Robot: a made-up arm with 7 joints. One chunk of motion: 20 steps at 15 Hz.
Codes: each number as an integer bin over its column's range. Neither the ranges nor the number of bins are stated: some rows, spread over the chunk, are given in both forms.
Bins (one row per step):
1: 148 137 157 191 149 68
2: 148 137 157 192 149 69
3: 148 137 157 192 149 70
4: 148 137 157 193 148 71
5: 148 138 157 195 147 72
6: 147 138 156 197 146 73
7: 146 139 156 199 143 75
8: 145 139 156 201 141 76
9: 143 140 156 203 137 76
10: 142 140 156 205 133 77
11: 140 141 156 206 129 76
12: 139 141 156 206 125 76
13: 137 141 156 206 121 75
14: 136 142 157 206 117 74
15: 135 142 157 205 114 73
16: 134 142 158 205 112 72
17: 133 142 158 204 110 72
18: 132 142 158 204 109 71
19: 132 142 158 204 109 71
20: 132 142 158 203 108 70
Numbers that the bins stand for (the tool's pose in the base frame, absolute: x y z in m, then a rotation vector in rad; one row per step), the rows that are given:
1: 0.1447 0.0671 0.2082 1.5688 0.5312 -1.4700
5: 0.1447 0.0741 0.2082 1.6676 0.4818 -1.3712
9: 0.1094 0.0882 0.2012 1.8653 0.2347 -1.2724
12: 0.0812 0.0953 0.2012 1.9394 -0.0618 -1.2724
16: 0.0459 0.1024 0.2153 1.9147 -0.3829 -1.3712
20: 0.0318 0.1024 0.2153 1.8653 -0.4818 -1.4206
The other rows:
2: 0.1447 0.0671 0.2082 1.5935 0.5312 -1.4453
3: 0.1447 0.0671 0.2082 1.5935 0.5312 -1.4206
4: 0.1447 0.0671 0.2082 1.6182 0.5065 -1.3959
6: 0.1376 0.0741 0.2012 1.7171 0.4571 -1.3465
7: 0.1306 0.0812 0.2012 1.7665 0.3829 -1.2971
8: 0.1235 0.0812 0.2012 1.8159 0.3335 -1.2724
10: 0.1024 0.0882 0.2012 1.9147 0.1359 -1.2476
11: 0.0882 0.0953 0.2012 1.9394 0.0371 -1.2724
13: 0.0671 0.0953 0.2012 1.9394 -0.1606 -1.2971
14: 0.0600 0.1024 0.2082 1.9394 -0.2594 -1.3218
15: 0.0529 0.1024 0.2082 1.9147 -0.3335 -1.3465
17: 0.0388 0.1024 0.2153 1.8900 -0.4324 -1.3712
18: 0.0318 0.1024 0.2153 1.8900 -0.4571 -1.3959
19: 0.0318 0.1024 0.2153 1.8900 -0.4571 -1.3959

